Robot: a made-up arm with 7 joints.
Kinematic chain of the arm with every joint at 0, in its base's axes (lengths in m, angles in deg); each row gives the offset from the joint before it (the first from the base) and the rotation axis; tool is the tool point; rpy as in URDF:
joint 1: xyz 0 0 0.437 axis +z
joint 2: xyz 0 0 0 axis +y
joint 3: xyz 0 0 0.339 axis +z
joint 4: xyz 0.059 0 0 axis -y
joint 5: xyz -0.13 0 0.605 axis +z
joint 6: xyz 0 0 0 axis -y
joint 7: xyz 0.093 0 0 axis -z
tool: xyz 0 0 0 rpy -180 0 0
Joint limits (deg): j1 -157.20..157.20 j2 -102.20..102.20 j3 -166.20..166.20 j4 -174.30..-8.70 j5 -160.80..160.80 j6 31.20..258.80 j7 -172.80..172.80
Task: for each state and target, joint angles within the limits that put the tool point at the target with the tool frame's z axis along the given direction. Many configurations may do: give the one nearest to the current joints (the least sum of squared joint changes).
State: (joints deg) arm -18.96 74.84 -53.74 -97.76 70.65 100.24 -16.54
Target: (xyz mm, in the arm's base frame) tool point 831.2 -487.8 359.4 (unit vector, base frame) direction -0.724 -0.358 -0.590
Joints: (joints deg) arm 13.19 87.10 -80.42 -70.52 30.74 89.12 -16.54
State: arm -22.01 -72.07 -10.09 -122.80 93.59 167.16 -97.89
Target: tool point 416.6 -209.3 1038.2 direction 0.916 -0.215 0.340
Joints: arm -23.61 -26.30 4.80 -98.67 117.50 174.36 -97.89
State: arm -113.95 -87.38 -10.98 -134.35 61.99 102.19 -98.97
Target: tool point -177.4 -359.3 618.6 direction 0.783 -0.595 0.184
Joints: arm -99.10 -74.75 -16.08 -170.84 88.97 113.66 -98.97
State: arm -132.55 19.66 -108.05 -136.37 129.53 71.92 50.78
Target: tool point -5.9 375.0 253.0 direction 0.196 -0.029 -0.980
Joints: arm -131.41 65.40 -67.66 -174.01 97.69 121.39 50.78
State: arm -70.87 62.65 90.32 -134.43 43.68 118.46 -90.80
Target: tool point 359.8 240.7 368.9 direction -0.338 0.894 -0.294
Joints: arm -100.16 61.32 112.40 -174.03 32.57 144.53 -90.80
